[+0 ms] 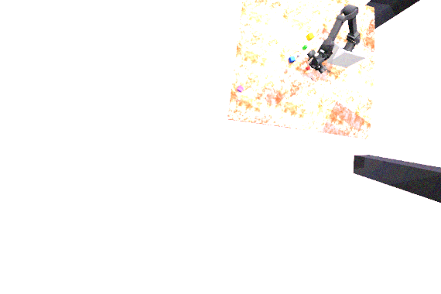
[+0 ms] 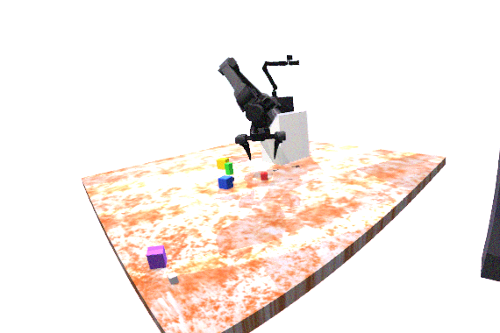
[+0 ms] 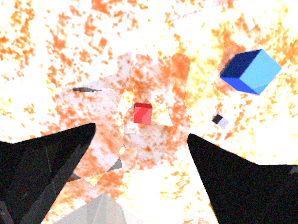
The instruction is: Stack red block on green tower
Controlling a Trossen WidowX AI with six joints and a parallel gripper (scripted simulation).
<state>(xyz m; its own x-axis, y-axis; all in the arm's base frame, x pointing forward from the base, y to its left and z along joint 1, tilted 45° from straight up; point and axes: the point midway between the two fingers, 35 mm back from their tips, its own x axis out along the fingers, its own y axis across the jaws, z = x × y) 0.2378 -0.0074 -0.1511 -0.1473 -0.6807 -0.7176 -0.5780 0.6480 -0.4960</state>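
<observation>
Now: gripper tip 7 cm above the red block. Round my gripper tip: purple block (57 cm ahead, 20 cm to the left, 6 cm below); blue block (14 cm ahead, 7 cm to the right, 6 cm below); yellow block (4 cm behind, 28 cm to the right, 6 cm below).
</observation>
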